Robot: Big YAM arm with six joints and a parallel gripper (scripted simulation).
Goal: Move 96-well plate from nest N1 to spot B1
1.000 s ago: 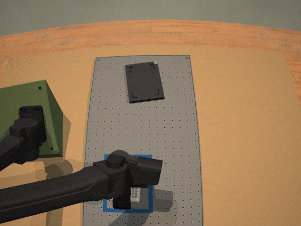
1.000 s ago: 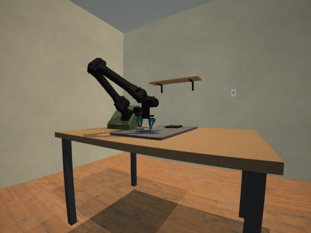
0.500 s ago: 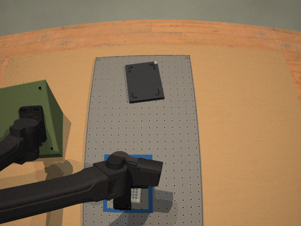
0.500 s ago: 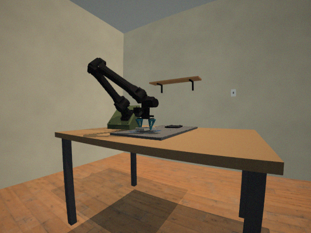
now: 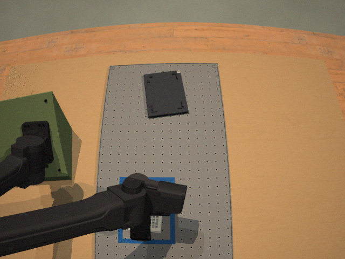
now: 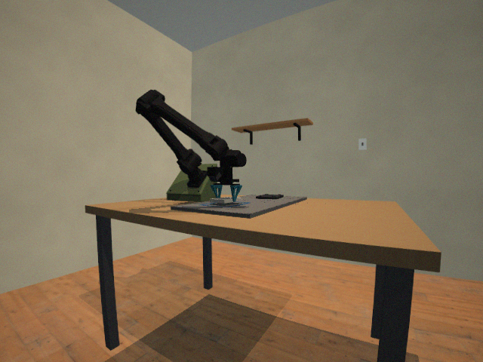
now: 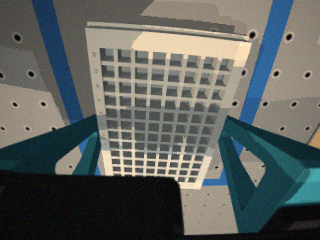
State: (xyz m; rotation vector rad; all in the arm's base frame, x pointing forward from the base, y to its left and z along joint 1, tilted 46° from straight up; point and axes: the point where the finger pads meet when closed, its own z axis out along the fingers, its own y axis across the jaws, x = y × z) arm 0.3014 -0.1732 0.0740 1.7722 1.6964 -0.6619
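The white 96-well plate lies right at my hand. Also, from my hand: dark plate nest N1: 370 mm to the left, 70 mm ahead, 10 mm below.
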